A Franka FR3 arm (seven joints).
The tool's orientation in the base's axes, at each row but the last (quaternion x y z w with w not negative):
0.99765 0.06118 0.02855 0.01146
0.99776 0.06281 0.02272 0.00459
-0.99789 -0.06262 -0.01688 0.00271
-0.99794 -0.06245 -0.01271 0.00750
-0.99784 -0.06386 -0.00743 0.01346
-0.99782 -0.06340 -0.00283 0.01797
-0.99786 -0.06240 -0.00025 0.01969
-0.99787 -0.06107 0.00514 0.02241
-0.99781 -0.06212 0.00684 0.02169
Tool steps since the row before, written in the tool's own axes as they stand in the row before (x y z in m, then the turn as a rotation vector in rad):
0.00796 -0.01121 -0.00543 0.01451 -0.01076 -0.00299
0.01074 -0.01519 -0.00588 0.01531 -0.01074 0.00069
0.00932 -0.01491 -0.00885 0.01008 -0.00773 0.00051
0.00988 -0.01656 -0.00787 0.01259 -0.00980 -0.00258
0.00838 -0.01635 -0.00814 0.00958 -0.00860 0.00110
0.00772 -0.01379 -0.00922 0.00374 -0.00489 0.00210
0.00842 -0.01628 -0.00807 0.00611 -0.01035 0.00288
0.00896 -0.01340 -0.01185 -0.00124 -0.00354 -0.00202
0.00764 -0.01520 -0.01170 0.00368 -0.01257 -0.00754
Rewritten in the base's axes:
0.00621 0.01221 0.00557 0.01290 0.01252 0.00351
0.00847 0.01645 0.00617 0.01386 0.01257 -0.00013
0.00708 0.01589 0.00921 0.00905 0.00893 -0.00014
0.00754 0.01753 0.00835 0.01120 0.01125 0.00304
0.00612 0.01705 0.00870 0.00842 0.00978 -0.00072
0.00588 0.01431 0.00976 0.00310 0.00540 -0.00190
0.00634 0.01687 0.00873 0.00477 0.01114 -0.00245
0.00742 0.01386 0.01238 -0.00164 0.00327 0.00219
0.00589 0.01552 0.01228 0.00222 0.01260 0.00805

